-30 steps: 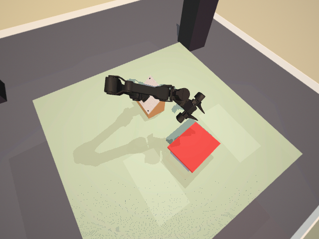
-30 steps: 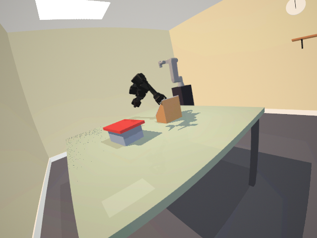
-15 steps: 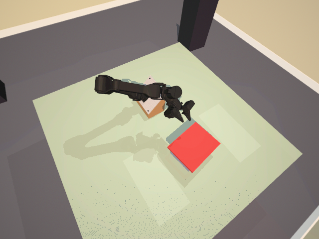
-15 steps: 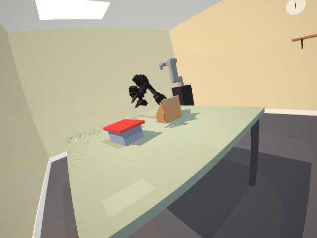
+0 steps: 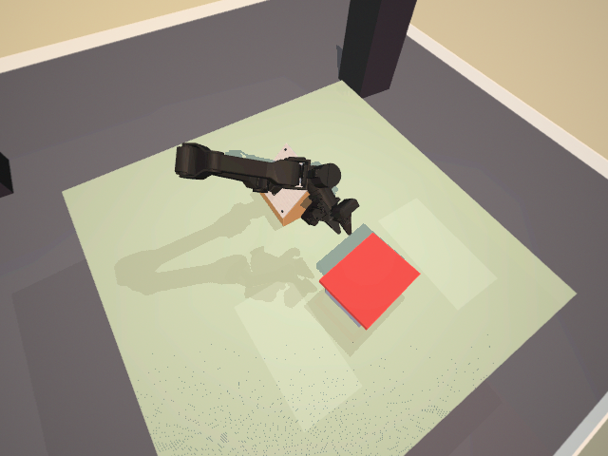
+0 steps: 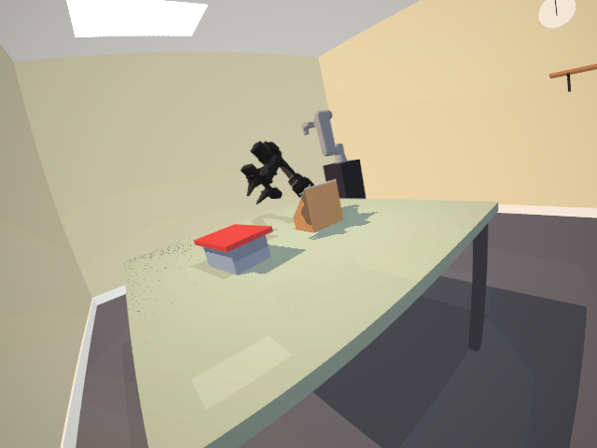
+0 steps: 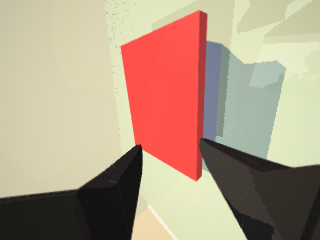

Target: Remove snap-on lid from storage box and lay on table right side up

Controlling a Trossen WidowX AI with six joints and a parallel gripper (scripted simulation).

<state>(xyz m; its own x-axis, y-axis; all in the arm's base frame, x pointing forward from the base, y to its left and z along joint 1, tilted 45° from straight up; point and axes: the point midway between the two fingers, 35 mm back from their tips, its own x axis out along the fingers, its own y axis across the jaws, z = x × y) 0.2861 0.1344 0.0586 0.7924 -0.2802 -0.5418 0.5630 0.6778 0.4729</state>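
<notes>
Right now the red lid is 12 cm ahead of my gripper tip, 3 cm to the left of it and 9 cm below it. From my gripper tip the other things lie so: grey-blue storage box 12 cm ahead, 3 cm to the left, 14 cm below.
</notes>
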